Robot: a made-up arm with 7 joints. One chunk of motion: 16 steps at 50 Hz.
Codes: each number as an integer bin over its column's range. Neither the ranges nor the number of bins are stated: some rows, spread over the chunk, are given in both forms.
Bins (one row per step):
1: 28 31 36 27 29 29
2: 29 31 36 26 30 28
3: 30 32 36 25 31 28
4: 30 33 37 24 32 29
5: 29 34 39 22 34 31
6: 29 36 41 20 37 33
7: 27 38 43 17 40 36
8: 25 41 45 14 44 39
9: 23 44 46 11 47 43
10: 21 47 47 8 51 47
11: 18 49 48 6 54 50
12: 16 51 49 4 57 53
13: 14 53 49 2 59 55
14: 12 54 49 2 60 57
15: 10 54 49 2 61 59
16: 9 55 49 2 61 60
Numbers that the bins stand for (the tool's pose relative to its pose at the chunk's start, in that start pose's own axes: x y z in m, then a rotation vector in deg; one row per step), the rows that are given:
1: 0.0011 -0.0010 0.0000 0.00 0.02 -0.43
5: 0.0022 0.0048 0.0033 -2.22 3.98 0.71
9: -0.0044 0.0238 0.0111 -7.11 14.30 7.57
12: -0.0122 0.0371 0.0144 -10.22 22.24 13.29
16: -0.0200 0.0448 0.0144 -11.11 25.41 17.29
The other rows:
2: 0.0022 -0.0010 0.0000 -0.44 0.81 -1.00
3: 0.0033 0.0010 0.0000 -0.89 1.60 -1.00
4: 0.0033 0.0029 0.0011 -1.33 2.40 -0.43
6: 0.0022 0.0086 0.0056 -3.11 6.37 1.86
7: 0.0000 0.0124 0.0078 -4.44 8.75 3.57
8: -0.0022 0.0181 0.0100 -5.78 11.92 5.29
10: -0.0067 0.0295 0.0122 -8.44 17.48 9.86
11: -0.0100 0.0333 0.0133 -9.33 19.86 11.57
13: -0.0144 0.0410 0.0144 -11.11 23.83 14.43
14: -0.0167 0.0429 0.0144 -11.11 24.62 15.57
15: -0.0189 0.0429 0.0144 -11.11 25.41 16.71

